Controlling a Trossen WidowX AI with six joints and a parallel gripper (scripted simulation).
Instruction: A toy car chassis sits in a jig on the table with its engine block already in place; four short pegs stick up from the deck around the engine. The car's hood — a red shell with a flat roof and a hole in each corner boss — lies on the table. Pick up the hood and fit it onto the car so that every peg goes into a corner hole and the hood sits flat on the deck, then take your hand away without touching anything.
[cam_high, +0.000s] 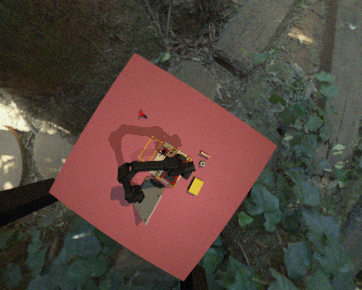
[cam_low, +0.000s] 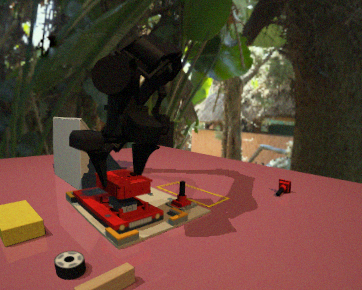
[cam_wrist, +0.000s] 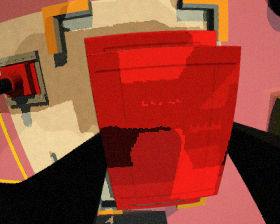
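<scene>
Right now my gripper tip is 5 cm above the grey engine block. From my gripper tip the other things lie so: red hood: 1 cm above; then black post: 14 cm to the left, 4 cm below, 3 cm ahead; then black wheel: 14 cm to the right, 11 cm ahead, 6 cm below.
</scene>
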